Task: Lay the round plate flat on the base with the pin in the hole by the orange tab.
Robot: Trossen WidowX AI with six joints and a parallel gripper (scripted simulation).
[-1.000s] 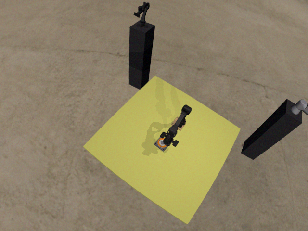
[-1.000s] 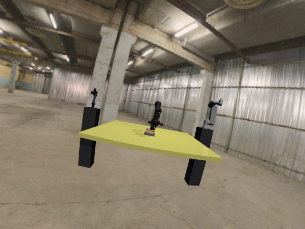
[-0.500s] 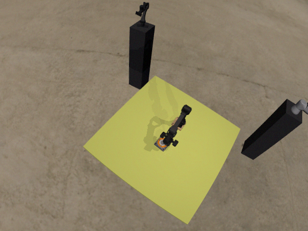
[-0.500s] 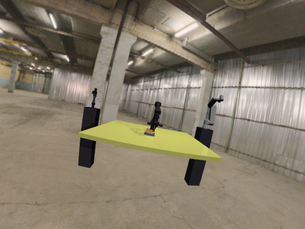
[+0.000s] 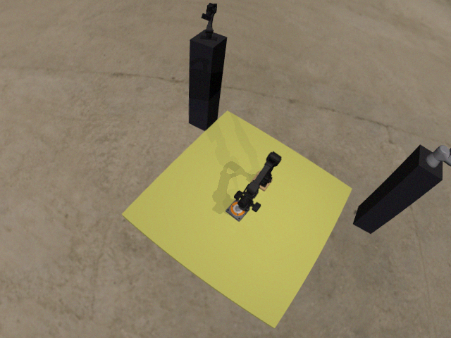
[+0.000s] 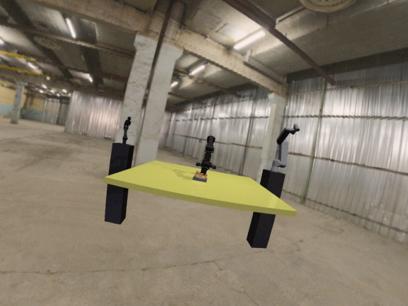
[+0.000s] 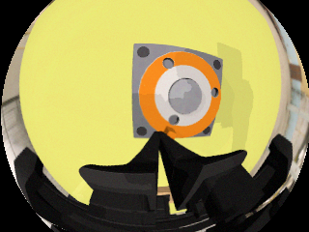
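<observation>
The square base lies 4 cm ahead of my gripper tip, 4 cm to the right of it and 2 cm below it. Round my gripper tip: plate 2 cm ahead, 3 cm to the right, 1 cm below.
</observation>
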